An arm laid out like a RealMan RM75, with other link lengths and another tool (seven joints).
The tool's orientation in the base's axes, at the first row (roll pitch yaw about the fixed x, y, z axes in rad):
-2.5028 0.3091 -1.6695
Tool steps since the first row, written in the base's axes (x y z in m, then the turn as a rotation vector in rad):
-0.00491 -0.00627 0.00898 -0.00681 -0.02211 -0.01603
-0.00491 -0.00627 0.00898 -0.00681 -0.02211 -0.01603
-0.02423 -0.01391 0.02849 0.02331 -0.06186 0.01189
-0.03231 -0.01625 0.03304 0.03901 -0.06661 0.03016
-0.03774 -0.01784 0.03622 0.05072 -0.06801 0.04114
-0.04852 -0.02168 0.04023 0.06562 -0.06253 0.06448
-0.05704 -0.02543 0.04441 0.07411 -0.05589 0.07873
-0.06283 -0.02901 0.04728 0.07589 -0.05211 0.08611
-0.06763 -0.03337 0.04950 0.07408 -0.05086 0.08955
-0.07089 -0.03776 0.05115 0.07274 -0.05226 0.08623
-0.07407 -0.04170 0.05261 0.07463 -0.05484 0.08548
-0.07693 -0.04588 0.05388 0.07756 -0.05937 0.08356
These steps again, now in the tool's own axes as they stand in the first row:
0.00367 -0.00289 -0.01105 0.02648 0.00868 0.00398
0.00367 -0.00289 -0.01105 0.02648 0.00868 0.00398
0.00679 -0.00087 -0.03931 0.05284 -0.04102 -0.00610
0.00839 0.00225 -0.04821 0.05031 -0.06489 -0.01126
0.00944 0.00427 -0.05429 0.04720 -0.08064 -0.01268
0.01287 0.00942 -0.06472 0.03350 -0.10411 -0.02032
0.01595 0.01273 -0.07387 0.02208 -0.11711 -0.02475
0.01902 0.01469 -0.08029 0.01608 -0.12171 -0.02860
0.02292 0.01604 -0.08576 0.01402 -0.12192 -0.03212
0.02689 0.01651 -0.08984 0.01648 -0.11936 -0.03067
0.03048 0.01714 -0.09365 0.01898 -0.12108 -0.02940
0.03432 0.01757 -0.09716 0.02358 -0.12345 -0.02696

